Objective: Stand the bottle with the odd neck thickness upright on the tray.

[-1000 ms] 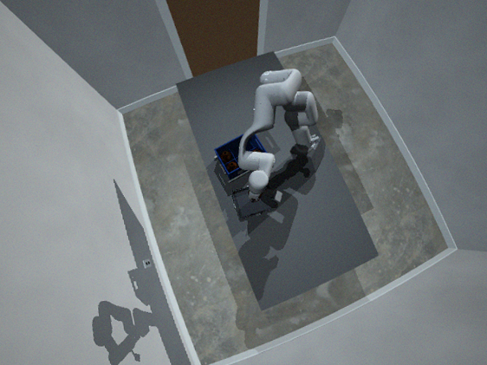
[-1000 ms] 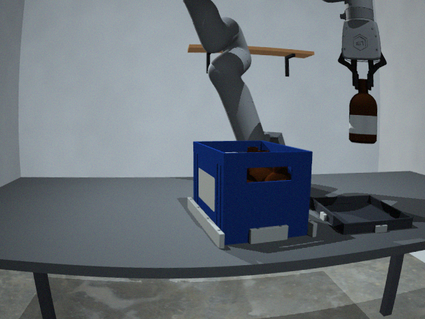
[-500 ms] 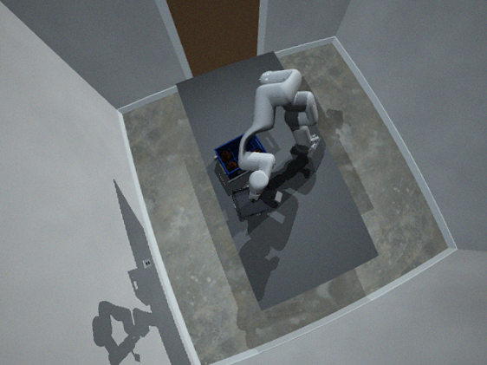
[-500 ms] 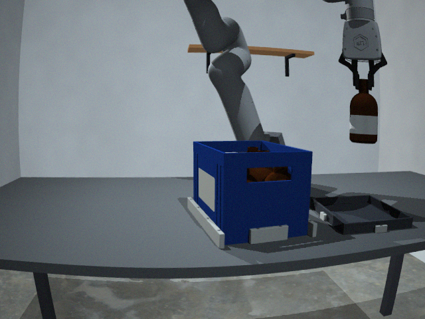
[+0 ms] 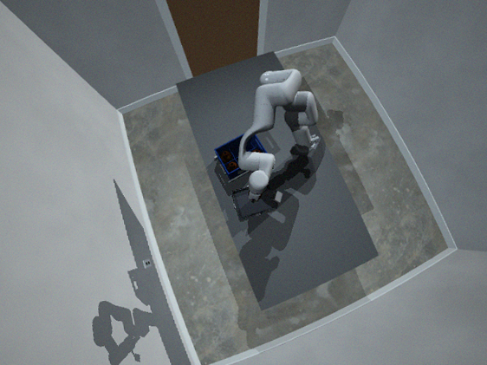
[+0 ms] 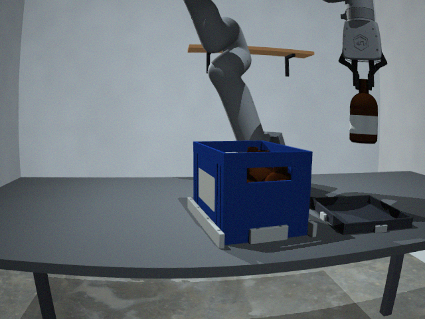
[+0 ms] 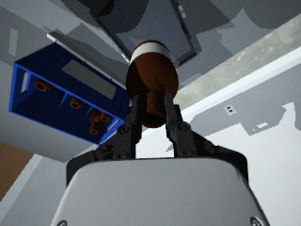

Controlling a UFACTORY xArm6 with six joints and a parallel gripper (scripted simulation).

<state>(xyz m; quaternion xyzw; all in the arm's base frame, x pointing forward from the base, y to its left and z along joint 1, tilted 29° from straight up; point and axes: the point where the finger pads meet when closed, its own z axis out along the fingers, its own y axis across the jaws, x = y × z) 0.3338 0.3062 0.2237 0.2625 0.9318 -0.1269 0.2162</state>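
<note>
Right now my hand is 70 mm above the bottle. The rest, counted from my hand: blue crate 20 mm behind, 290 mm to the right, 250 mm below; dark tray 320 mm below.
</note>
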